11 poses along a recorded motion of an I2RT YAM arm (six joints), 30 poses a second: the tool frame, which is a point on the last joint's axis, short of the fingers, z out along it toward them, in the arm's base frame.
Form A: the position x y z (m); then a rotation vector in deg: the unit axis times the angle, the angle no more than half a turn.
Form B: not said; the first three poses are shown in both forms.
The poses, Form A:
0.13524, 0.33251, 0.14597, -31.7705, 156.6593, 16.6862
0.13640, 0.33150, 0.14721, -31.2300, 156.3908, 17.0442
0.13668, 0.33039, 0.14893, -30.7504, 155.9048, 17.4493
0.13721, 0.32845, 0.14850, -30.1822, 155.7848, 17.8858
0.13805, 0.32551, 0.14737, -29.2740, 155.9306, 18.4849
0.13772, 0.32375, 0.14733, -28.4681, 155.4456, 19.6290
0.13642, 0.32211, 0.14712, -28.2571, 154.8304, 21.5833
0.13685, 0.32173, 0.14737, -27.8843, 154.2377, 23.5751
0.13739, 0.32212, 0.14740, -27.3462, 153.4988, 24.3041
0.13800, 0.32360, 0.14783, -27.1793, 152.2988, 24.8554
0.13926, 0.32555, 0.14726, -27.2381, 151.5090, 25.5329
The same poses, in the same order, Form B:
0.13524, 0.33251, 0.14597, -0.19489, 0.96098, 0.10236, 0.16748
0.13640, 0.33150, 0.14721, -0.19187, 0.96084, 0.10472, 0.17032
0.13668, 0.33039, 0.14893, -0.18939, 0.96022, 0.10747, 0.17482
0.13721, 0.32845, 0.14850, -0.18605, 0.96028, 0.11025, 0.17634
0.13805, 0.32551, 0.14737, -0.18041, 0.96099, 0.11392, 0.17599
0.13772, 0.32375, 0.14733, -0.17584, 0.96017, 0.12125, 0.18013
0.13642, 0.32211, 0.14712, -0.17486, 0.95809, 0.13356, 0.18343
0.13685, 0.32173, 0.14737, -0.17284, 0.95603, 0.14613, 0.18651
0.13739, 0.32212, 0.14740, -0.17006, 0.95455, 0.15114, 0.19253
0.13800, 0.32360, 0.14783, -0.16988, 0.95194, 0.15536, 0.20203
0.13926, 0.32555, 0.14726, -0.17076, 0.94981, 0.16007, 0.20756

